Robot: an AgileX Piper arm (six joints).
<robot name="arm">
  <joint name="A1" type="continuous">
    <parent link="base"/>
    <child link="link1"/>
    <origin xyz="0 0 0.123"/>
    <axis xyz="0 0 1"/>
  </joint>
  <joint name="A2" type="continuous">
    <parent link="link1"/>
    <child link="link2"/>
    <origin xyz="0 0 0"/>
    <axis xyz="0 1 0"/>
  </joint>
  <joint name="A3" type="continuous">
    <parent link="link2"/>
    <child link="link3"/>
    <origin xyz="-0.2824 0 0.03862"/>
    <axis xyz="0 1 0"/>
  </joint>
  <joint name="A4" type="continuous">
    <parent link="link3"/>
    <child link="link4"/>
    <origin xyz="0.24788 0 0.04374"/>
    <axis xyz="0.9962 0 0.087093"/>
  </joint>
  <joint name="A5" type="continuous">
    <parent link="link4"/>
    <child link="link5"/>
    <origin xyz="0 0 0"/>
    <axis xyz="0 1 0"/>
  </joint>
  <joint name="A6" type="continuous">
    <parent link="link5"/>
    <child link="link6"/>
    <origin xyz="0.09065 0 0.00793"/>
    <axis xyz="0.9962 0 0.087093"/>
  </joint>
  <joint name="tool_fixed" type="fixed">
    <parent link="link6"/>
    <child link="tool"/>
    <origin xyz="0 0 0" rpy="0 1.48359 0"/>
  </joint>
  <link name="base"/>
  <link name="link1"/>
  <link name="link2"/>
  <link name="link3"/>
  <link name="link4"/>
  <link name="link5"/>
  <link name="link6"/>
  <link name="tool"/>
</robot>
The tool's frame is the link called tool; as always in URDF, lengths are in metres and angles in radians. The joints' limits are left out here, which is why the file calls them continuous.
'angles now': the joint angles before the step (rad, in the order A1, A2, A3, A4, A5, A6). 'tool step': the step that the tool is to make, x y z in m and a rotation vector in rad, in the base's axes. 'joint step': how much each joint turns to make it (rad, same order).
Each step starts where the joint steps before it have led.
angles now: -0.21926 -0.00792 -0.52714 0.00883 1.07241 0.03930
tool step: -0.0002 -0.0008 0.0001 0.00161 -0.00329 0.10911
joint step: 0.10731 -0.00078 0.00039 0.00292 -0.00258 -0.00028
